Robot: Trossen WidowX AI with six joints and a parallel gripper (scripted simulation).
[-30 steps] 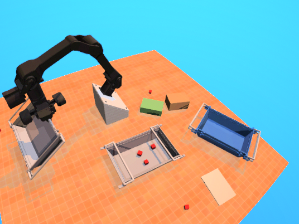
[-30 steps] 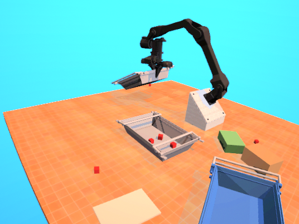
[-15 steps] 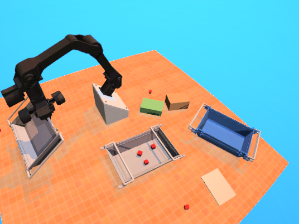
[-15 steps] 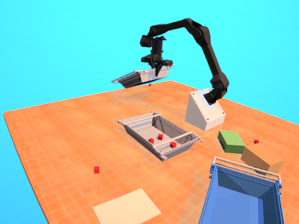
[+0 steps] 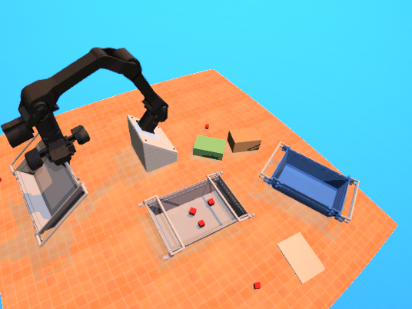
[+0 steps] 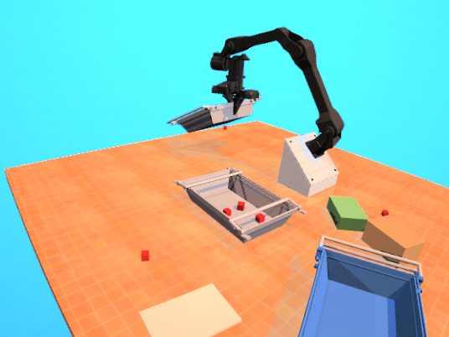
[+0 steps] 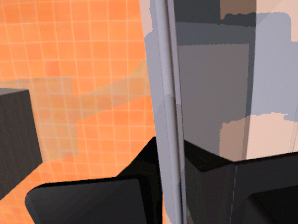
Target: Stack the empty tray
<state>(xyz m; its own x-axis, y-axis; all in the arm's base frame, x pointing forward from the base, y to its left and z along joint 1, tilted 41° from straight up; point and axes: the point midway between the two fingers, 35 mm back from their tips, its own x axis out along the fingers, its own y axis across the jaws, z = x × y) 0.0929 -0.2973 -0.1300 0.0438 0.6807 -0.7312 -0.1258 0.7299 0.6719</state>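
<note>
The grey tray lies 8 cm to the right of my gripper tip, 1 cm below it and 1 cm ahead of it. Round my gripper tip: brown box 67 cm to the left, 15 cm below, 8 cm ahead; then red cube 56 cm ahead, 32 cm to the left, 17 cm below; then green box 52 cm to the left, 16 cm below, 4 cm ahead.
</note>
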